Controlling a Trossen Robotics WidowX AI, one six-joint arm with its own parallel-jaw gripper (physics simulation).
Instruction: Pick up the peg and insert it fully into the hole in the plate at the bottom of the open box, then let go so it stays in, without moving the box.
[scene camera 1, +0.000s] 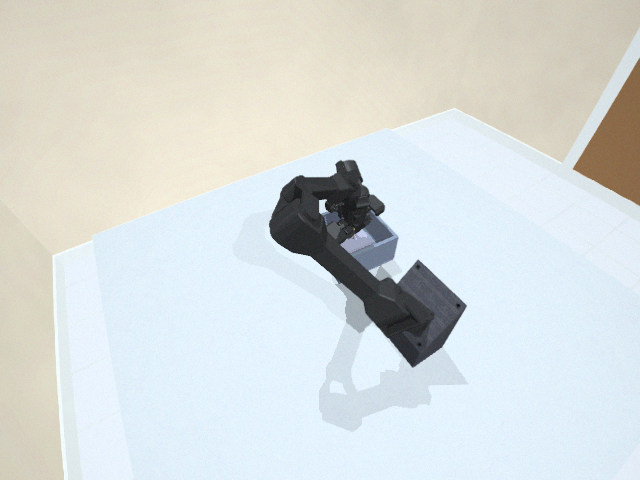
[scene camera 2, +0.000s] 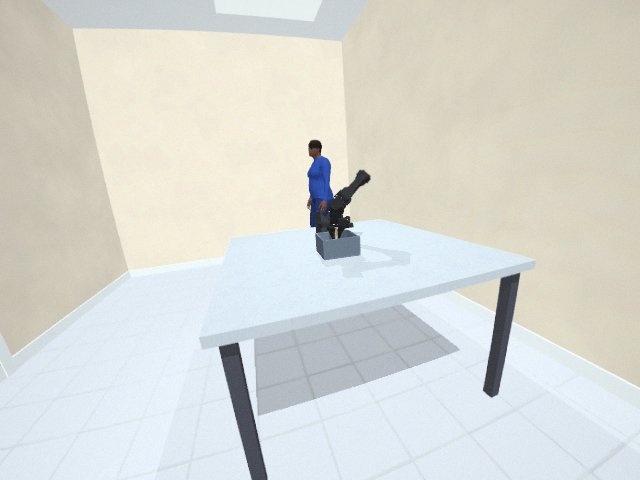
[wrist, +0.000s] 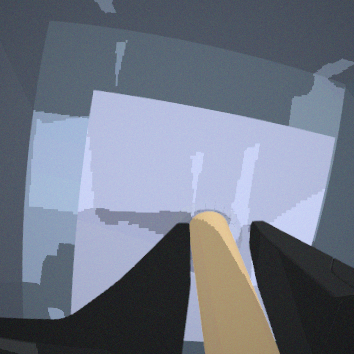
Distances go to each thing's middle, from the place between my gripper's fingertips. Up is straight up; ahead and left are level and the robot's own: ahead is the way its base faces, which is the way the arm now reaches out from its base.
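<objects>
Pale lilac plate (wrist: 148, 164), 3 cm below my hand. Blue-grey box (scene camera 1: 385, 240), my gripper now 1 cm above it.
</objects>
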